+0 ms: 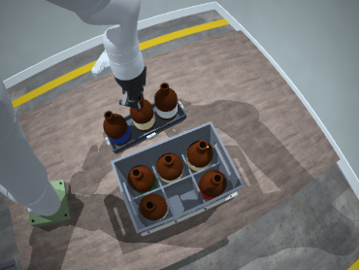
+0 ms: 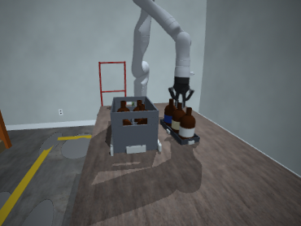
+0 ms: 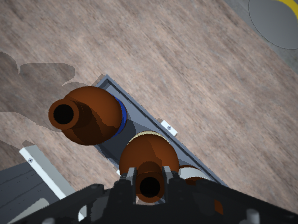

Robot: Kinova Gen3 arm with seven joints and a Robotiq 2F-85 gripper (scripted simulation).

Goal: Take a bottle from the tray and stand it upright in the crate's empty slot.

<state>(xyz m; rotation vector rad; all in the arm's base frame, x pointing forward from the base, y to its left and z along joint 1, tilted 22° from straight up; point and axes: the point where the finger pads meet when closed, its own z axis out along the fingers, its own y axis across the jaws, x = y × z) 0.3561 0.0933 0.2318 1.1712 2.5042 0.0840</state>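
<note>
Right now the cream-label bottle is 7 cm below my hand. Round my hand: tray: 14 cm below; then blue-label bottle: 9 cm behind, 1 cm to the left, 7 cm below; then white-label bottle: 9 cm ahead, 1 cm to the right, 7 cm below.
</note>
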